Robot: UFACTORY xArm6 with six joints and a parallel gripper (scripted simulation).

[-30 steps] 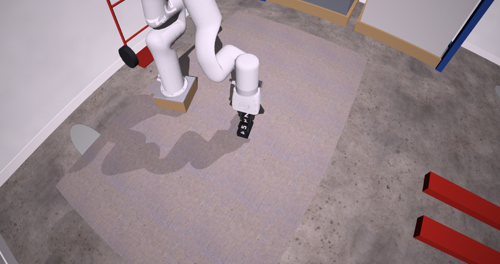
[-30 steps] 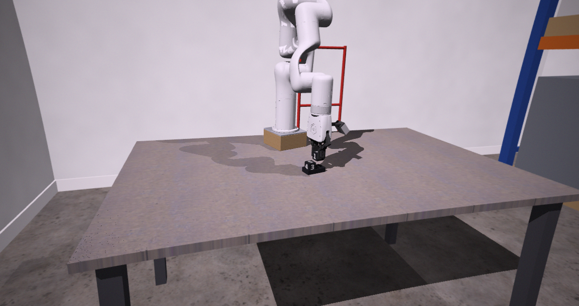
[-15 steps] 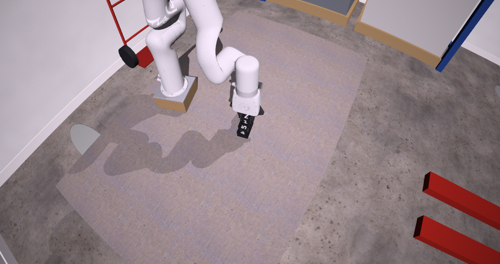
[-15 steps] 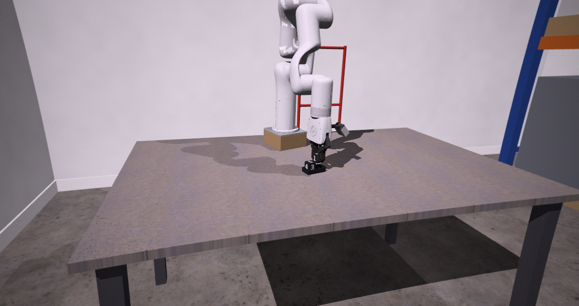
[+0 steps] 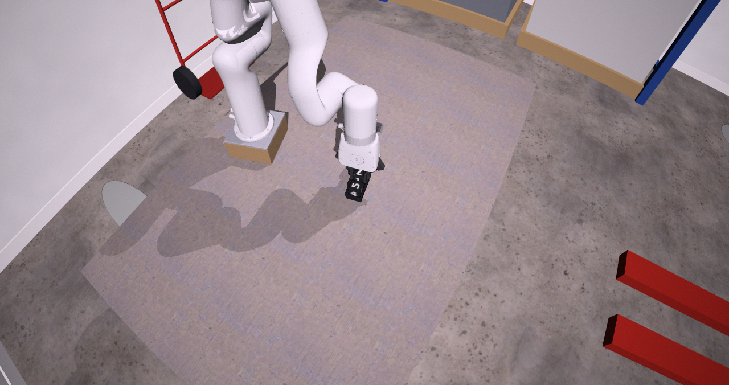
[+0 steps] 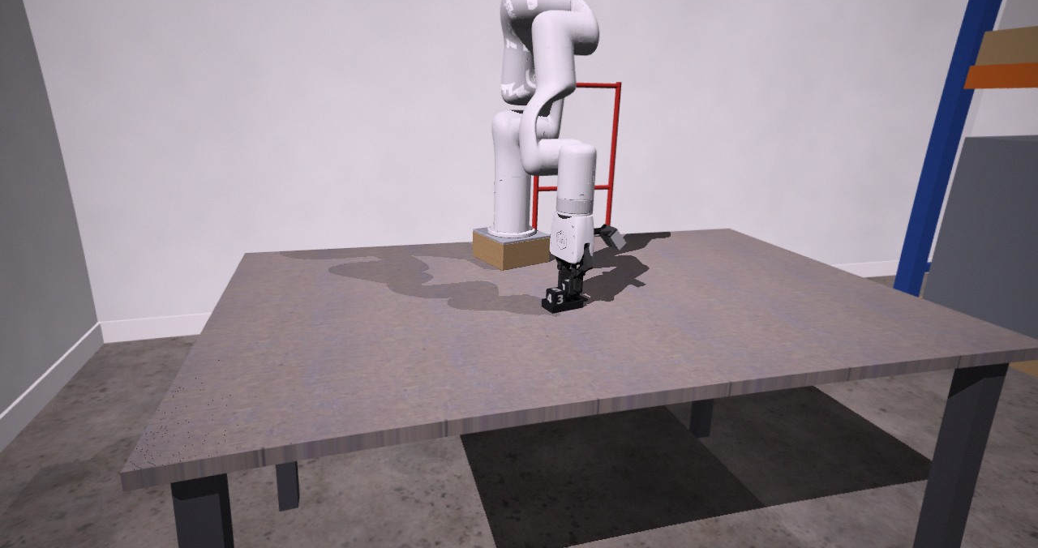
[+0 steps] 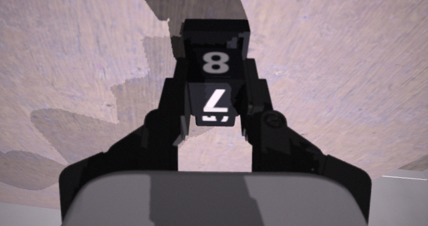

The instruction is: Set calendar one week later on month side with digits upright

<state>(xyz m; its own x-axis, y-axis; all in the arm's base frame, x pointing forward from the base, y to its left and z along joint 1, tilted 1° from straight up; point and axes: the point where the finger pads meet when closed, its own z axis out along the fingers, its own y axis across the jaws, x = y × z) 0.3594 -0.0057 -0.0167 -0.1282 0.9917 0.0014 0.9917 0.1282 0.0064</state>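
Now: the black tray 2 cm to the right of my hand and 5 cm below it.
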